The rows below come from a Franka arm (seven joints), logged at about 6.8 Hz.
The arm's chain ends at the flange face. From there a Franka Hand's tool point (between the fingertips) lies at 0.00 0.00 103.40 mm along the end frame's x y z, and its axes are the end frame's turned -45 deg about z.
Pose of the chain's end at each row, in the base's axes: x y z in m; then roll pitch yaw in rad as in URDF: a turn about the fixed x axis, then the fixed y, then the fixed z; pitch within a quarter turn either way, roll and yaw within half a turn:
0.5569, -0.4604, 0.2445, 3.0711, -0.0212, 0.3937
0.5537, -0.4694, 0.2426, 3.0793, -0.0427, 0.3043
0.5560, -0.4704, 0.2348, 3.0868, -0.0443, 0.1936
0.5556, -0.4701, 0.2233, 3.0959, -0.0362, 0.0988
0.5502, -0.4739, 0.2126, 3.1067, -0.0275, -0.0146
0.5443, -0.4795, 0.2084, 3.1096, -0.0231, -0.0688
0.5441, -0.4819, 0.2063, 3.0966, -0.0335, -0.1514
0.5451, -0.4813, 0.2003, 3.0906, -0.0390, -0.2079
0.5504, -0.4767, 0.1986, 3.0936, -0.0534, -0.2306
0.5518, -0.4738, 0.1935, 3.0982, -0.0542, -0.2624
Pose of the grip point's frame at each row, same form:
0.5617, -0.4663, 0.1414, 3.0767, 0.0348, 1.1772
0.5598, -0.4742, 0.1395, 3.0674, 0.0138, 1.0879
0.5616, -0.4751, 0.1317, 3.0715, 0.0074, 0.9775
0.5598, -0.4744, 0.1201, 3.0837, 0.0067, 0.8832
0.5530, -0.4775, 0.1093, 3.0975, 0.0052, 0.7702
0.5465, -0.4830, 0.1051, 3.1026, 0.0063, 0.7161
0.5468, -0.4870, 0.1031, 3.0861, 0.0081, 0.6330
0.5480, -0.4873, 0.0971, 3.0780, 0.0084, 0.5762
0.5546, -0.4828, 0.0955, 3.0699, -0.0039, 0.5537
0.5560, -0.4796, 0.0903, 3.0726, -0.0077, 0.5221

